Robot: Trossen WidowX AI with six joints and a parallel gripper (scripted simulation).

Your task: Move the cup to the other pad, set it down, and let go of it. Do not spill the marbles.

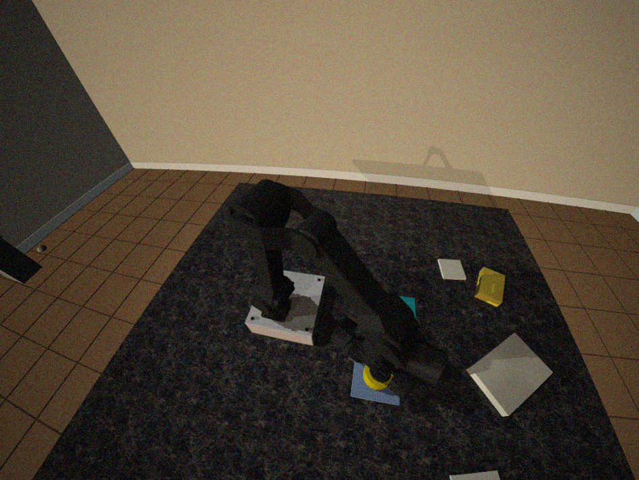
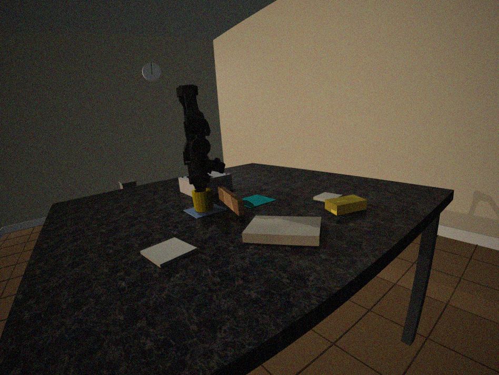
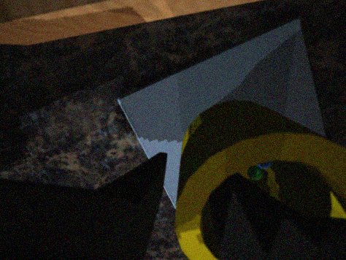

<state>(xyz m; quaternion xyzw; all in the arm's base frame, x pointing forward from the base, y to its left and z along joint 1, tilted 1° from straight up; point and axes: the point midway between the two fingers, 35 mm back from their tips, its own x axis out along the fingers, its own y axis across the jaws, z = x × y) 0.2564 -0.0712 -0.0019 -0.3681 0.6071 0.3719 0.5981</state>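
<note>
The grey-blue pad is 30 mm ahead of my gripper tip, 10 mm to the right of it and 40 mm below it. From my gripper tip the other things lie so: wooden block (50 mm ahead, 80 mm to the left, 20 mm below); then yellow cup (20 mm ahead, 10 mm to the right); then white slab (360 mm ahead, 60 mm to the left, 20 mm below).
</note>
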